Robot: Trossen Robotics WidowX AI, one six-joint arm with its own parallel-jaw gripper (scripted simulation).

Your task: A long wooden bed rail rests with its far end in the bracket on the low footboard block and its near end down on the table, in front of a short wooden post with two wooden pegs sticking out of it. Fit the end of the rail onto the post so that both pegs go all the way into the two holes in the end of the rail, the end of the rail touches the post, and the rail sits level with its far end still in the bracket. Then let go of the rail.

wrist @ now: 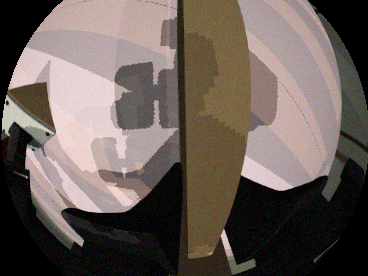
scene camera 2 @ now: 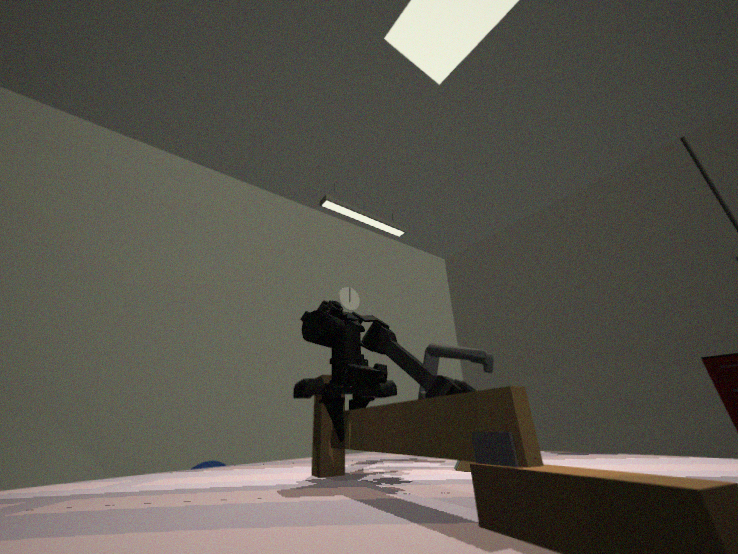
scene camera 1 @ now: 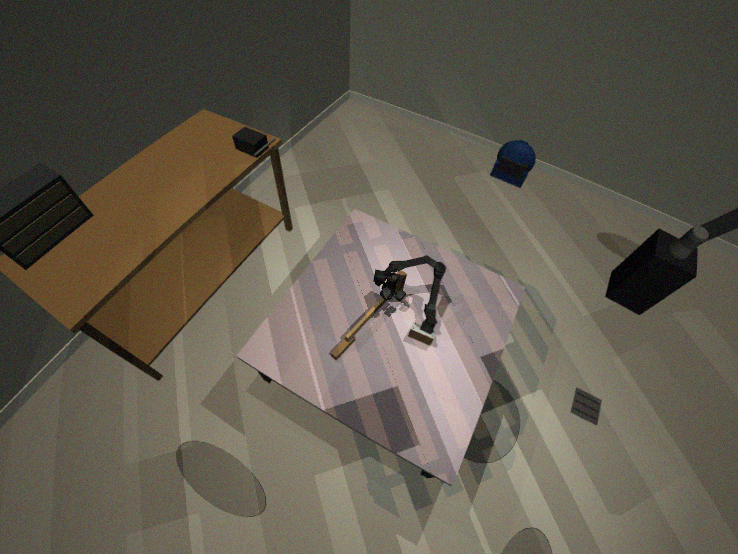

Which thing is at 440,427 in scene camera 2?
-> A wooden rail.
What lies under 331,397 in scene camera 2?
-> My gripper.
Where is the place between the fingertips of my gripper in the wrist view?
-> At 193,167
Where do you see a wooden rail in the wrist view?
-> At 214,94
